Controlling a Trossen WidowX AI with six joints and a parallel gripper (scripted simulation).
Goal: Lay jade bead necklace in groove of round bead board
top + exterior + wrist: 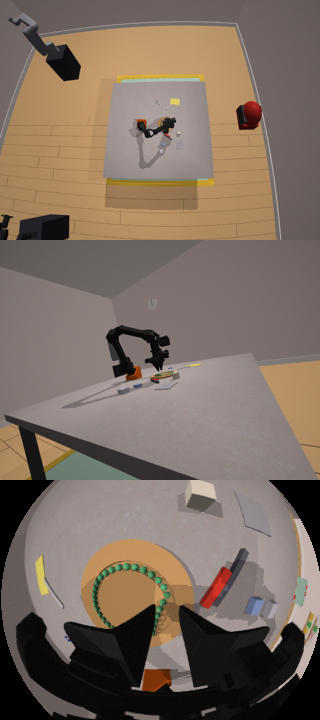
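Right now the round wooden bead board is 6 cm to the left of my gripper tip, 4 cm below it and 1 cm behind it. From my gripper tip the other things lie so: beige cube: 14 cm ahead, 7 cm to the right, 3 cm below; then red-handled tool: 9 cm to the right, 4 cm below; then blue block: 19 cm to the right, 6 cm behind, 4 cm below.
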